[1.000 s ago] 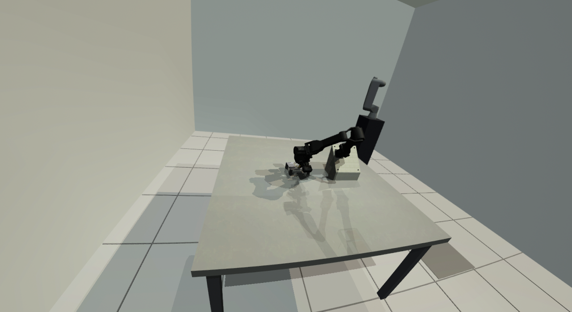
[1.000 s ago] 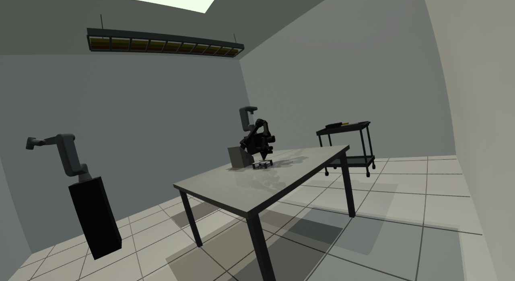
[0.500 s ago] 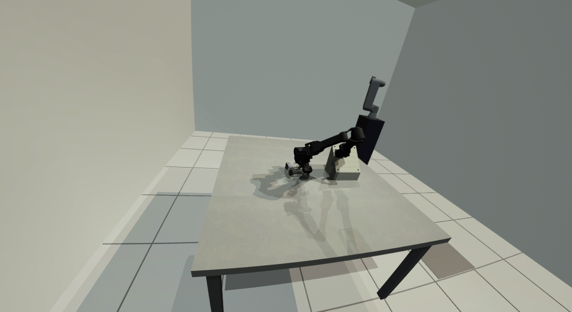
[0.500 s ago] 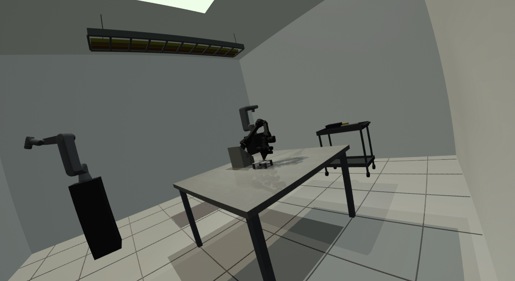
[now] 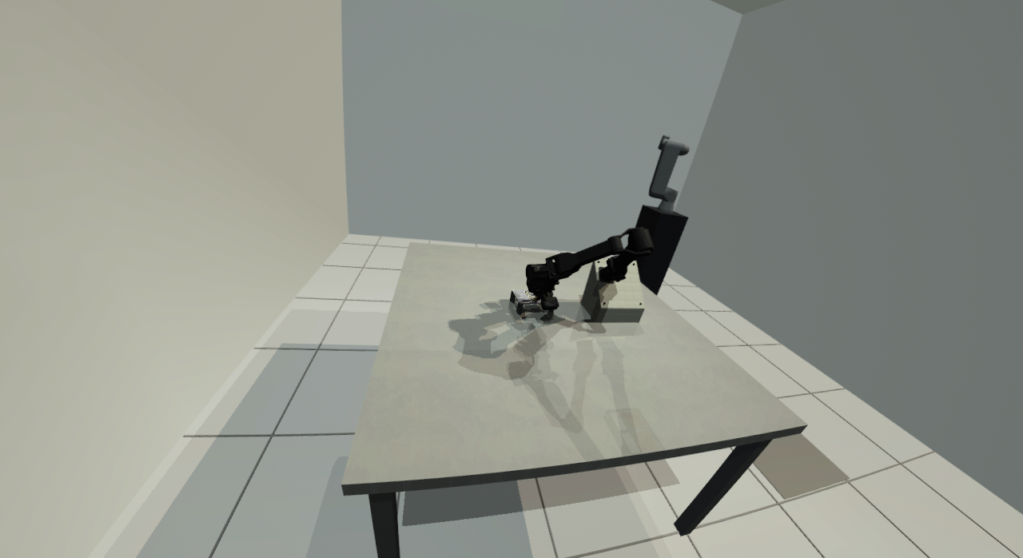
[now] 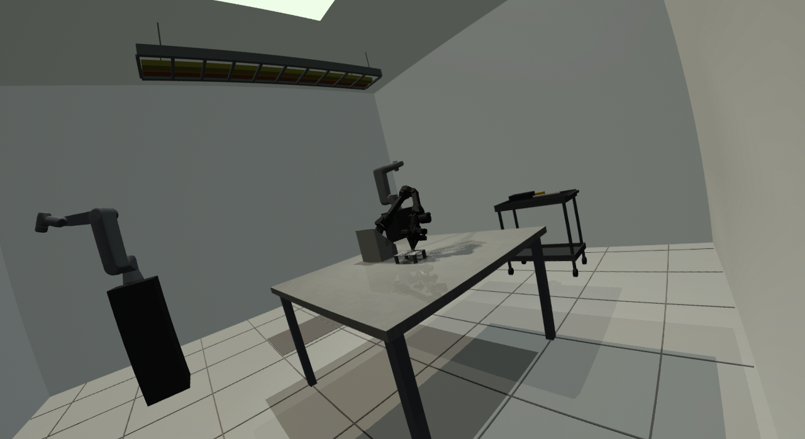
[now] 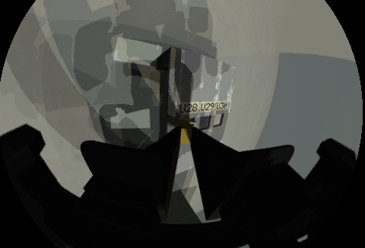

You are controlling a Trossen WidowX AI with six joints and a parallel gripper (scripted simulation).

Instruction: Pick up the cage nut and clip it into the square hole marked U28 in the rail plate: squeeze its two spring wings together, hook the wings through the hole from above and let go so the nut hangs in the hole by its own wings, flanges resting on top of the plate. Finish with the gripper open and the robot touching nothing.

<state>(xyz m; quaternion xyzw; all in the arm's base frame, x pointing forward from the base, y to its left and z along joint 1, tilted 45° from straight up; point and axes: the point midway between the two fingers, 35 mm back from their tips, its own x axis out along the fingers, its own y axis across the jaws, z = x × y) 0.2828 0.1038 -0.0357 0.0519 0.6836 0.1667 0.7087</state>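
The cage nut lies 1 cm below my gripper tip.
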